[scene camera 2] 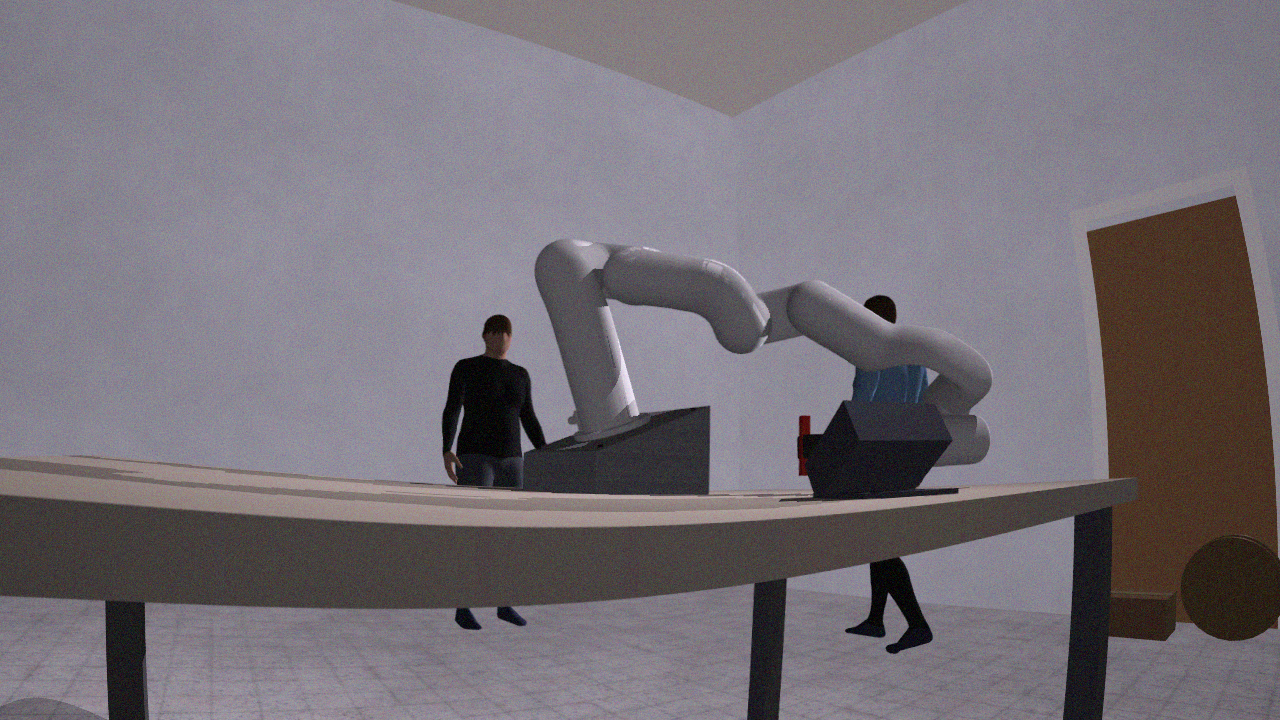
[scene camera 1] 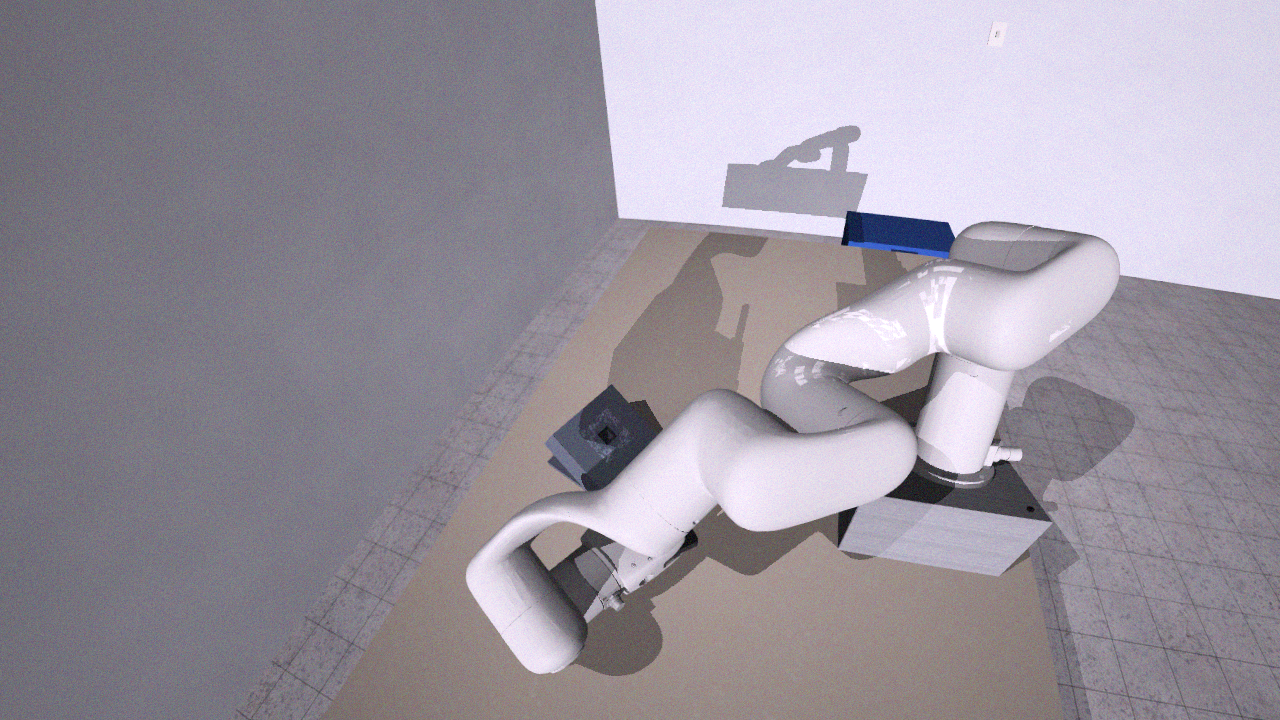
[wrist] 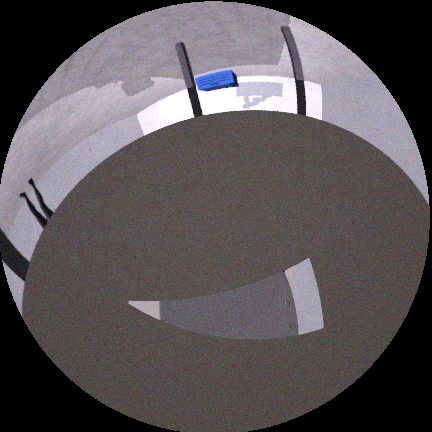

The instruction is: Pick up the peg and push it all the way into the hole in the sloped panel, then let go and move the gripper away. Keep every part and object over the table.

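Places are measured from the arm's base along level axes (x ahead, y left, z up), in centimetres.
Where they show: gripper, fingertip midpoint: point(scene camera 2: 800, 447) point(wrist: 210, 217); arm's base, origin of the base link: point(scene camera 2: 612, 429) point(scene camera 1: 943, 462).
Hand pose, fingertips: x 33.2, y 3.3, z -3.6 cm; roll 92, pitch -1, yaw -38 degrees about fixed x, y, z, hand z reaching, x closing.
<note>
Each offset is from my fingertips to the top centre of the thing. "spot": to the spot under its first point.
The red peg {dy +0.5, dx +0.4, dz +4.2 cm} point(scene camera 2: 803, 426) stands roughly upright in the fingers of my gripper point(scene camera 2: 804, 445), above the table. My gripper is shut on it and points sideways, low over the table. In scene camera 1 the arm hides the peg and most of the fingers. The block with the sloped panel {dy -8.2, dx +16.1, dz +3.9 cm} point(scene camera 1: 580, 437) point(scene camera 2: 895, 422) stands on the table; its square hole {spot: dy -8.5, dx +14.9, dz -1.0 cm} point(scene camera 1: 606, 435) shows in scene camera 1 and faces up. The peg is outside the hole, apart from the panel. In the wrist view a brown surface hides the fingers and peg; a strip of grey gripper housing shows through.
The arm's base box point(scene camera 1: 939, 535) point(scene camera 2: 617, 461) stands on the table point(scene camera 1: 805, 653) point(scene camera 2: 447, 555). A blue bin point(scene camera 1: 899, 234) point(wrist: 216, 80) is beyond the table's far end. Table legs show in the wrist view. Two people point(scene camera 2: 490, 411) point(scene camera 2: 887, 380) stand behind the table.
</note>
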